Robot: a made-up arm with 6 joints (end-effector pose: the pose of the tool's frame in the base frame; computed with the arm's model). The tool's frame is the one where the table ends. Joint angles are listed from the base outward.
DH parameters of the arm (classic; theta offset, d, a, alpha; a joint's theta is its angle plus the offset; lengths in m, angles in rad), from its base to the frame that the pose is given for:
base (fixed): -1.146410 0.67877 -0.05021 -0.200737
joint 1: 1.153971 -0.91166 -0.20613 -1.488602
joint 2: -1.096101 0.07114 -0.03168 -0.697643
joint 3: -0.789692 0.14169 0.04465 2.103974
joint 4: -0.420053 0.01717 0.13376 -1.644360
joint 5: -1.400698 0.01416 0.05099 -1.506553
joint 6: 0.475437 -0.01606 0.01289 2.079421
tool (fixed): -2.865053 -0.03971 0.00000 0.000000
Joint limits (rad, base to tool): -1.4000..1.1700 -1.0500..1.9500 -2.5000..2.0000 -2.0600..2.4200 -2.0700..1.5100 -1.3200..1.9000
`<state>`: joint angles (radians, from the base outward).
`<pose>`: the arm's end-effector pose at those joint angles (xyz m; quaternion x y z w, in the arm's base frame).
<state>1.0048 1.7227 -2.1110 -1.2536 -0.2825 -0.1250</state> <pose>-0.3569 -0.1858 -0.1294 -0.0813 -0.5249 0.7505 0.3931</pose>
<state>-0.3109 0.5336 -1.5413 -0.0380 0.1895 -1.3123</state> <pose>-0.5308 0.2566 -0.2163 -0.8903 0.1896 -0.3464 0.2267</pose>
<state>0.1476 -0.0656 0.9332 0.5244 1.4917 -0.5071</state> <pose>-0.2006 0.1249 -0.0600 -0.2655 0.5486 0.7917 0.0423</pose>
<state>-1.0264 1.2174 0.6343 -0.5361 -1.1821 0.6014</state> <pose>-0.1807 0.1389 -0.2571 -0.6115 0.5281 0.0231 0.5888</pose>
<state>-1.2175 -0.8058 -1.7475 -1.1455 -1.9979 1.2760</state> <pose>-0.1416 0.2228 -0.2904 0.1832 0.5145 0.1678 0.8207</pose>
